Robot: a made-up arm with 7 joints.
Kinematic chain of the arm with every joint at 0, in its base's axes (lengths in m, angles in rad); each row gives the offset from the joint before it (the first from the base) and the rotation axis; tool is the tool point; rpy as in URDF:
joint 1: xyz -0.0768 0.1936 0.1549 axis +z
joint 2: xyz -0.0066 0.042 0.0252 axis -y
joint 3: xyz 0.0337 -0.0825 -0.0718 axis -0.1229 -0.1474 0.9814
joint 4: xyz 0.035 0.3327 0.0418 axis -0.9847 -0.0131 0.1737
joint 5: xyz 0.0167 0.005 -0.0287 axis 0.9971 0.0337 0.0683
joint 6: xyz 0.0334 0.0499 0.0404 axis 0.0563 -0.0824 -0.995
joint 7: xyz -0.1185 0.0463 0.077 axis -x
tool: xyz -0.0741 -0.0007 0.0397 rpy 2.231 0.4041 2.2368
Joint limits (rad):
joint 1: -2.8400..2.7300
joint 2: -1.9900..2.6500
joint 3: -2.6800..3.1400
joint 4: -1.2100..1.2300
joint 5: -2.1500..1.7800
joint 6: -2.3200..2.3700
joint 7: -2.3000..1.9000
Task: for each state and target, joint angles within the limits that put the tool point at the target. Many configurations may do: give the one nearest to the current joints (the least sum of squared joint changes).
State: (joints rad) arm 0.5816 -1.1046 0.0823 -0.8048 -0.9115 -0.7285 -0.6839
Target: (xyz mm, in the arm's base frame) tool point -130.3 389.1 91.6
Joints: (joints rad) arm 0.8083 -1.4805 -0.3747 -0.9770 -0.6851 -1.0810 -0.7851
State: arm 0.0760 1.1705 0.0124 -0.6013 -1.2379 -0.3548 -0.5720
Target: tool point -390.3 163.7 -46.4
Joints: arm 0.7811 0.9357 0.7860 -0.7681 -0.9929 -0.5011 -0.5846
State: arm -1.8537 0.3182 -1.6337 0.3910 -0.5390 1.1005 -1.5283
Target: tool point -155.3 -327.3 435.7
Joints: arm -1.8177 0.6544 -1.5234 0.3510 -0.4271 0.9169 -1.5349
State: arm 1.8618 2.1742 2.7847 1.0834 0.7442 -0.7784 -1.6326
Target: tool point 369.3 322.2 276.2
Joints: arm 1.8290 2.1919 2.9892 1.2300 0.4058 -0.1178 -1.4361
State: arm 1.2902 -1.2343 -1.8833 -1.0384 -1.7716 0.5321 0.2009
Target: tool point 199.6 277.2 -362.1
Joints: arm 1.2030 -1.3191 -1.9120 -1.2100 -1.5183 0.1392 0.1056
